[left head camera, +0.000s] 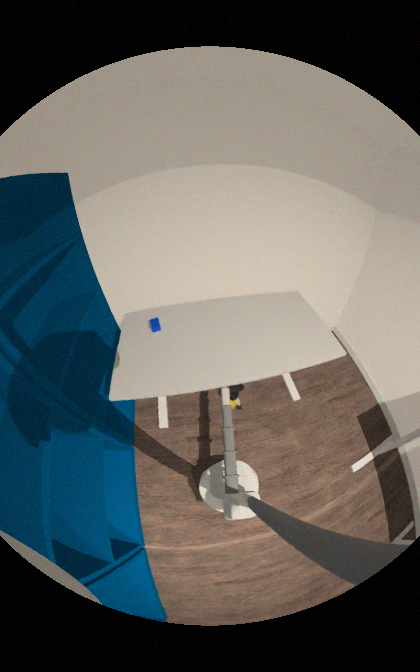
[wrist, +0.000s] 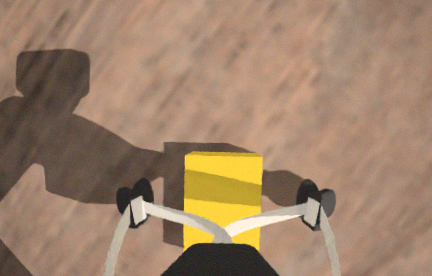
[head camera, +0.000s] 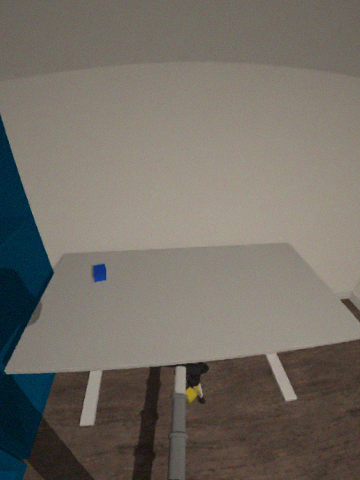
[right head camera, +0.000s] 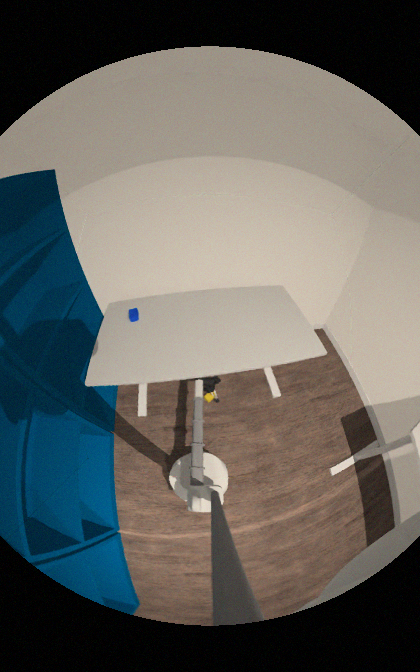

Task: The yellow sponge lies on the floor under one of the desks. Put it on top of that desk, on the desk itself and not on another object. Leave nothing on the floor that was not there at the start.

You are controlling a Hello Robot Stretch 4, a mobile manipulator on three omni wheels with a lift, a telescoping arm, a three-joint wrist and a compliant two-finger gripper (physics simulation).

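Places are measured from the robot's base along level axes (x ahead, y left, z up), in centimetres.
Pixels of known places: gripper, fingertip midpoint: [wrist: 224, 195] [head camera: 193, 392].
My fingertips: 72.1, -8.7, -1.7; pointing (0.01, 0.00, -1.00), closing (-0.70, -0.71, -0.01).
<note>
For each thing: its top centre in the pictures, then the offset to it from my fingertips, as dx, dy, dz. Level surfaces: height alone.
- yellow sponge, middle of its top: [wrist: 221, 217] [head camera: 192, 391] -0.6, +0.9, +3.4
- grey desk, its level: dz +70.9
- small blue block, middle of its top: [head camera: 99, 269] +28.5, +55.1, +75.4
The yellow sponge [head camera: 192, 395] [left head camera: 233, 404] [right head camera: 209, 397] [wrist: 223, 182] stands on the wood floor by the front edge of the grey desk [head camera: 200, 310] [left head camera: 225, 345] [right head camera: 210, 335]. In the wrist view it lies between the two open fingers of my gripper [wrist: 225, 205], with a gap on each side; its near end is hidden behind the gripper body. The gripper points down at it, and whether the fingertips are level with it I cannot tell. In the head view the arm and the desk edge hide part of the gripper.
A small blue block [head camera: 99, 273] [left head camera: 155, 324] [right head camera: 133, 315] lies on the desk at the back left. A tall blue shelf-like unit [head camera: 15, 300] [left head camera: 65, 400] [right head camera: 50, 400] stands close on the left. White desk feet [head camera: 91, 400] [head camera: 282, 377] lie either side of the arm. A wall is behind the desk.
</note>
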